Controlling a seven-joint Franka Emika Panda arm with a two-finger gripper.
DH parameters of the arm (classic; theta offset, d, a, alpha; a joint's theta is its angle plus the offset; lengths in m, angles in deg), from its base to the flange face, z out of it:
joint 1: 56.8 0.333 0 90
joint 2: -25.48 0 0 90
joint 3: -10.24 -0.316 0.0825 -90
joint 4: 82.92 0 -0.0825 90
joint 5: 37.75 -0.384 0 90
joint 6: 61.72 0 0.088 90
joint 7: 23.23 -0.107 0 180
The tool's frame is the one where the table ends.
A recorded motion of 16 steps. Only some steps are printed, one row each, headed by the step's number.
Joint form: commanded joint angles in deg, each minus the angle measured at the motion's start. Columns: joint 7, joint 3, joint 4, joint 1, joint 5, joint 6, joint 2.
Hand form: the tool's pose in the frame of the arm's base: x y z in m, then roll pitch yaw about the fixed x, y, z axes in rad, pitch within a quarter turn. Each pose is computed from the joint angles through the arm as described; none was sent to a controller.
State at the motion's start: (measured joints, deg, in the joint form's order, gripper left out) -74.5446 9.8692 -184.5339 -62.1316 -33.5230 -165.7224 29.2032
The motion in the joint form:
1: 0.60 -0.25 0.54 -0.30 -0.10 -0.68 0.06
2: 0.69 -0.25 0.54 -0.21 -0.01 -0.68 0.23
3: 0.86 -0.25 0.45 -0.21 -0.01 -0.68 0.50
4: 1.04 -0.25 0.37 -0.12 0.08 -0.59 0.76
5: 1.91 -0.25 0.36 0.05 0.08 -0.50 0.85
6: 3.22 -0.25 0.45 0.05 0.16 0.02 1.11
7: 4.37 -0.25 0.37 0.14 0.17 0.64 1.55
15: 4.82 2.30 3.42 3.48 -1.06 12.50 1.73
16: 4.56 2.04 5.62 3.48 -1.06 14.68 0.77
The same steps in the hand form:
1: 0.5513 -0.0540 0.5923 -3.0877 -0.1373 -0.9625
2: 0.5506 -0.0532 0.5939 -3.0866 -0.1405 -0.9593
3: 0.5493 -0.0531 0.5958 -3.0846 -0.1427 -0.9567
4: 0.5479 -0.0522 0.5974 -3.0849 -0.1451 -0.9519
5: 0.5475 -0.0506 0.5980 -3.0873 -0.1459 -0.9337
6: 0.5455 -0.0506 0.6004 -3.0939 -0.1462 -0.9107
7: 0.5424 -0.0496 0.6028 -3.1004 -0.1443 -0.8892
15: 0.5237 -0.0412 0.6107 3.0900 -0.0228 -0.8746
16: 0.5260 -0.0389 0.6168 3.0776 -0.0125 -0.8765

